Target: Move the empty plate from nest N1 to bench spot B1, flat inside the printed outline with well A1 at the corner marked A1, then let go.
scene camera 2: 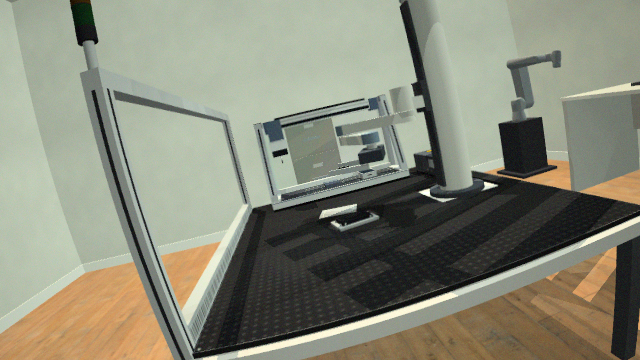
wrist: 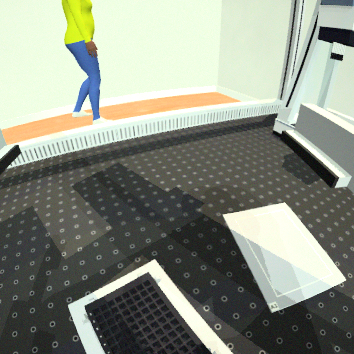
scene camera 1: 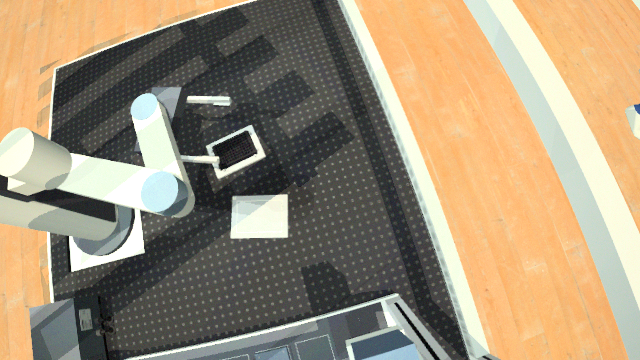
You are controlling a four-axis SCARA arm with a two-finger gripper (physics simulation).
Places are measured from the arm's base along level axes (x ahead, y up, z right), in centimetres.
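Pixels of known places: gripper, fingertip midpoint: (scene camera 2: 334, 169) (wrist: 148, 121) (scene camera 1: 224, 129); arm's base, link origin: (scene camera 2: 457, 189) (scene camera 1: 103, 219).
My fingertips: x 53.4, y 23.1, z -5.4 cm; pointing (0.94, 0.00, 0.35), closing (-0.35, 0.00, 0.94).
Observation:
Ahead of a thing's pixels: the offset from my fingertips to its top centre. "spot": to the spot under its first point.
The black plate @[dx -2.9, dy -19.2, dz -3.4 cm] (scene camera 1: 235, 149) (scene camera 2: 354, 217) (wrist: 140, 320) lies in the white nest N1 @[dx -2.9, dy -19.6, dz -3.4 cm] (scene camera 1: 243, 167) (wrist: 183, 305); its near part is cut off in the wrist view. Bench spot B1 @[spot: dx +0.2, dy -21.6, dz +20.1 cm] (scene camera 1: 260, 220) (scene camera 2: 339, 212) (wrist: 295, 255) is a white card with a thin printed outline, and the A1 mark @[dx -6.2, dy -21.6, dz +11.2 cm] (wrist: 273, 306) shows at its near corner in the wrist view. My gripper (scene camera 1: 219, 130) (wrist: 148, 121) is open and empty, its fingers wide apart. From above, one fingertip overlaps the nest's left edge and the other stands beyond the nest's upper left. Its exact height is hard to tell.
A framed gantry machine (scene camera 1: 395, 312) (scene camera 2: 325, 193) stands along one bench side. A grey box @[spot: dx -64.4, dy -10.3, dz +37.5 cm] (scene camera 1: 55, 327) sits near the arm's base (scene camera 1: 107, 252) (scene camera 2: 457, 189). A large upright frame (scene camera 2: 167, 102) borders another side. A person (wrist: 87, 55) stands beyond the bench edge.

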